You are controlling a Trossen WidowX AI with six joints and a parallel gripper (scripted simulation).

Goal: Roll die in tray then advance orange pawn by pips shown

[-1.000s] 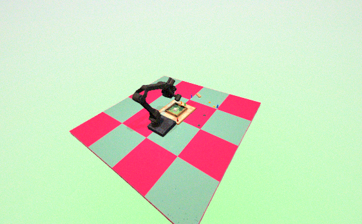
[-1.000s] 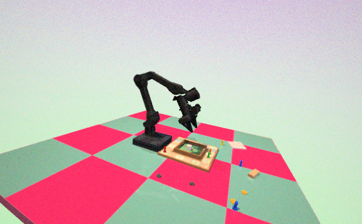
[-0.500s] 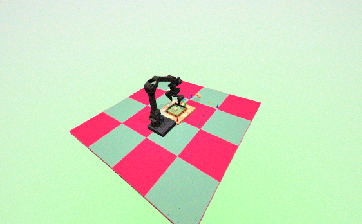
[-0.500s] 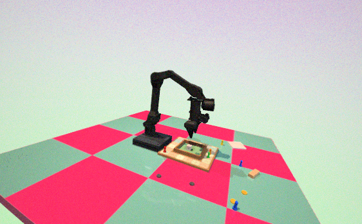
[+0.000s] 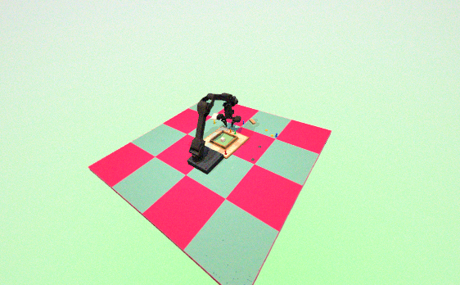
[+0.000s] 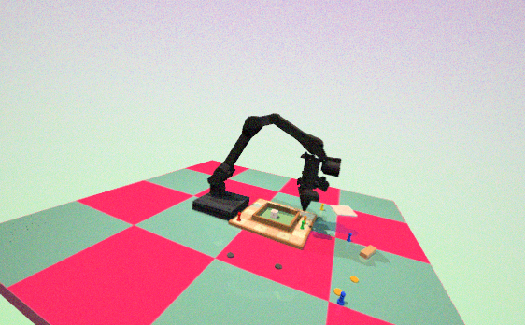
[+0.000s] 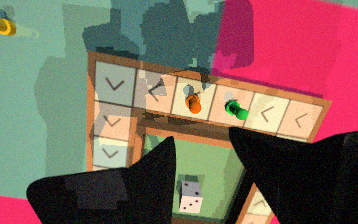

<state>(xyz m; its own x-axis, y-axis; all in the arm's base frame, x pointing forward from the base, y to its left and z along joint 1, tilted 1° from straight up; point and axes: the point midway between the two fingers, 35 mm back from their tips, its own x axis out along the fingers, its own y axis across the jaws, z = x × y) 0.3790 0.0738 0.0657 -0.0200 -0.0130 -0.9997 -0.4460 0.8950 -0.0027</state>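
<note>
My gripper tip is now 5 cm above the orange pawn, 1 cm to the right of it and 1 cm short of it. The rest, counted from my gripper tip: green pawn: 5 cm below, 4 cm to the right, 2 cm ahead; green tray: 9 cm behind, 7 cm below, 3 cm to the right; white die: 11 cm behind, 5 cm below, 3 cm to the right.
</note>
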